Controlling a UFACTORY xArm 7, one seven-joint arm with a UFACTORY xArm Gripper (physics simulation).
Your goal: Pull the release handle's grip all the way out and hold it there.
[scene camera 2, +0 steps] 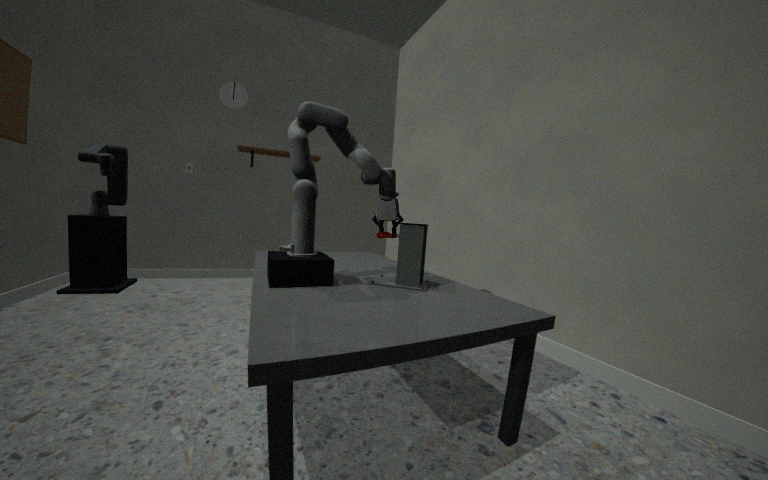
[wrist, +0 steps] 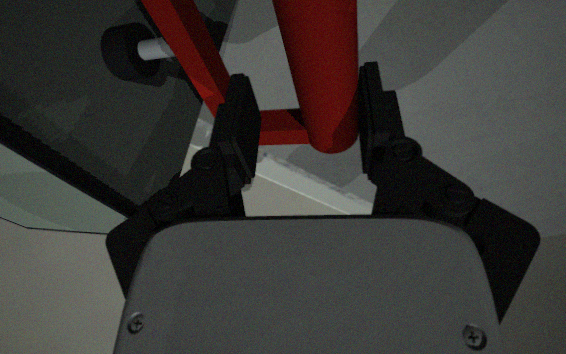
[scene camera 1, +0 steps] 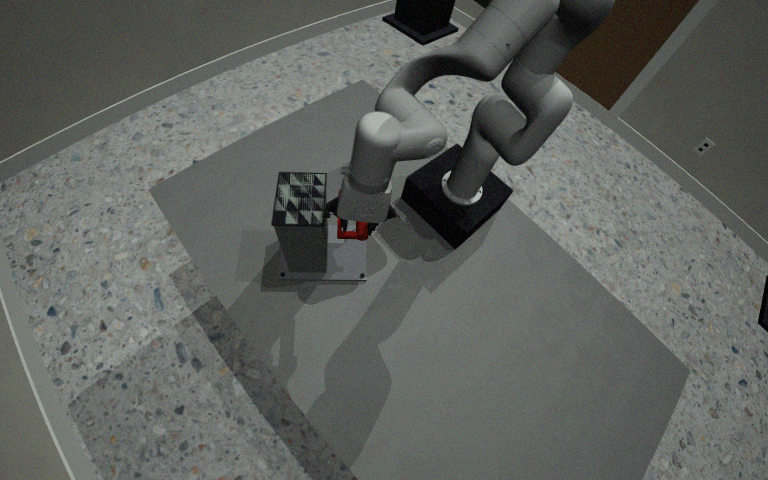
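The release handle's red grip (scene camera 1: pixel 362 230) (scene camera 2: pixel 386 234) (wrist: pixel 325 75) is a round bar on a red frame beside a grey-green column (scene camera 1: pixel 301 249) (scene camera 2: pixel 410 254) (wrist: pixel 65 95). In the wrist view a pale rod (wrist: pixel 154 49) runs from a black collar (wrist: pixel 117 52) on the column to the frame. My gripper (scene camera 1: pixel 357 227) (scene camera 2: pixel 387 229) (wrist: pixel 305 91) points down, part open, with its fingers on both sides of the grip. The right finger is very close to the bar; whether it touches is unclear. A gap shows between the left finger and the bar. The left finger stands inside the frame.
The column stands on a pale base plate (scene camera 1: pixel 348 266) (scene camera 2: pixel 385 281) on the grey table (scene camera 1: pixel 509 339) (scene camera 2: pixel 351 322). The arm's black base block (scene camera 1: pixel 453 209) (scene camera 2: pixel 300 270) is near the plate. A second arm (scene camera 2: pixel 117 175) stands on a black pedestal (scene camera 2: pixel 97 249) away from the table.
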